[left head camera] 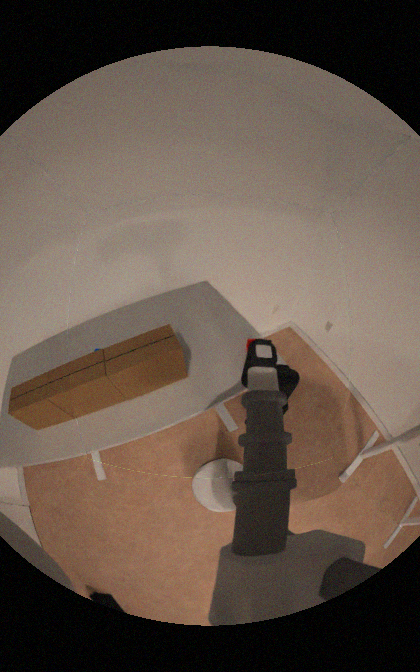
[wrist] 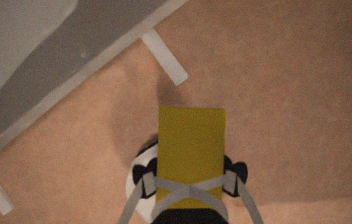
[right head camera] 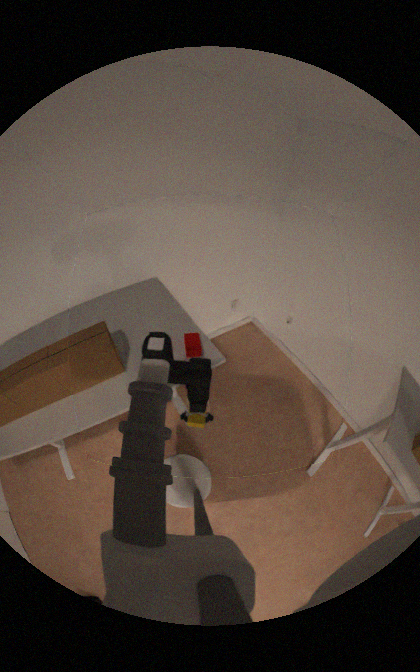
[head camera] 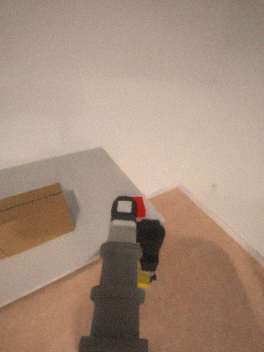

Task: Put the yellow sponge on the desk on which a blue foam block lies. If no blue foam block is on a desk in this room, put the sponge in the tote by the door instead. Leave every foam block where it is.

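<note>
My gripper [right head camera: 197, 417] [wrist: 189, 169] is shut on the yellow sponge [head camera: 143, 281] [right head camera: 196, 421] [wrist: 191, 145]. It holds the sponge over the floor, beside the front edge of the grey desk [head camera: 90, 172] [left head camera: 207, 310] [right head camera: 145, 300] [wrist: 112, 30]. In the left head view the sponge is hidden behind the arm. A small bit of blue [left head camera: 98, 349] shows at the far side of the long cardboard box on this desk; the rest of it is hidden. A red block [head camera: 140, 206] [left head camera: 250, 344] [right head camera: 193, 345] lies near the desk's right corner. The tote does not show.
The long cardboard box [head camera: 37, 220] [left head camera: 145, 367] [right head camera: 90, 357] takes up much of the desk's left and middle. A white round disc [left head camera: 215, 485] [right head camera: 189, 480] is on the floor below the arm. Another desk [right head camera: 402, 420] stands at the right. Walls rise behind the desk.
</note>
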